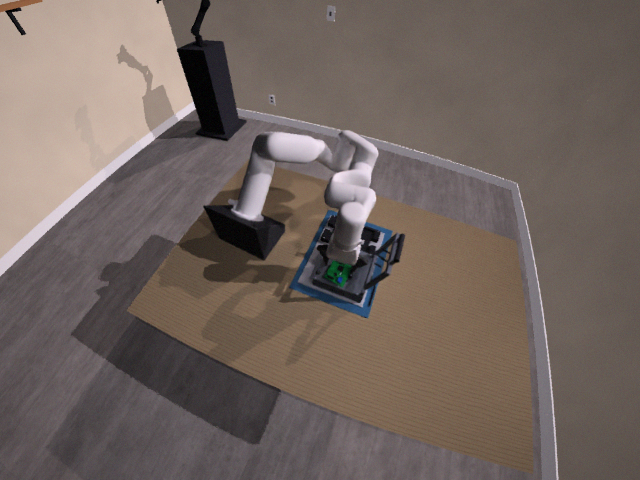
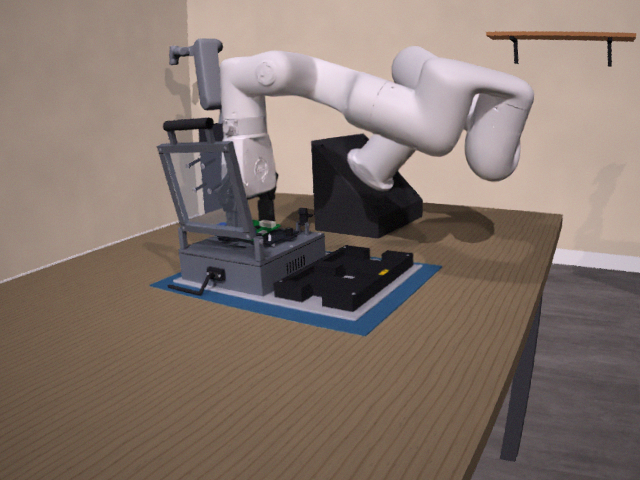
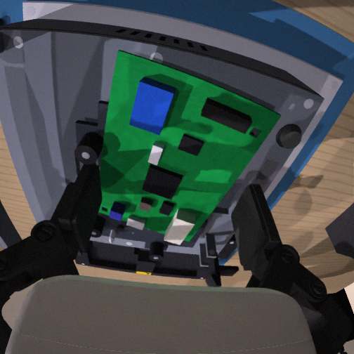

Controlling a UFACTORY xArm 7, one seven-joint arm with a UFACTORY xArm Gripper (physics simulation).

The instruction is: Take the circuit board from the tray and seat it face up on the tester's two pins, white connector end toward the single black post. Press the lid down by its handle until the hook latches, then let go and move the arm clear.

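Frame: origin at the arm's base, x left, y ahead, z down, level; millimetres.
Where they show: gripper, fingertip midpoint: (image 1: 339, 266); arm's base, link origin: (image 1: 247, 215) (image 2: 369, 171).
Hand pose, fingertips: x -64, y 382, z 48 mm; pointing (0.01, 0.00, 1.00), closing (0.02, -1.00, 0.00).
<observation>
Each offset is from my fingertips to the centre of the thing. "pt": to the spot under its first point. Level surfaces: height alone.
The green circuit board @(dx -12, dy +7, dz -4 mm) (image 1: 338, 273) (image 2: 273, 226) (image 3: 135, 150) lies face up on the grey tester (image 1: 338, 290) (image 2: 224, 268) (image 3: 300, 92), looking slightly turned against it. Its white connector (image 3: 180, 227) is at the end toward the single black post (image 3: 156, 250). The two pins cannot be made out under the board. My gripper (image 1: 341, 260) (image 2: 249, 219) (image 3: 171, 190) is open and low over the tester, one finger out to each side of the board's connector half. The lid (image 2: 240, 186) stands raised, its black handle @(dx +5, dy +153, dz -192 mm) (image 1: 399, 248) (image 2: 187, 124) at the top.
The black tray @(pt dx +249, dy -35, dz +48 mm) (image 2: 395, 263) (image 3: 177, 262) is beside the tester and holds no board. The black hook @(dx +77, dy -54, dz -16 mm) (image 2: 305, 214) (image 3: 212, 260) stands at the tester's tray end. The upright lid stands close beside my gripper. A blue mat @(dz +74 mm) (image 1: 361, 310) (image 2: 377, 320) lies under both; my black base (image 2: 343, 201) stands behind.
</observation>
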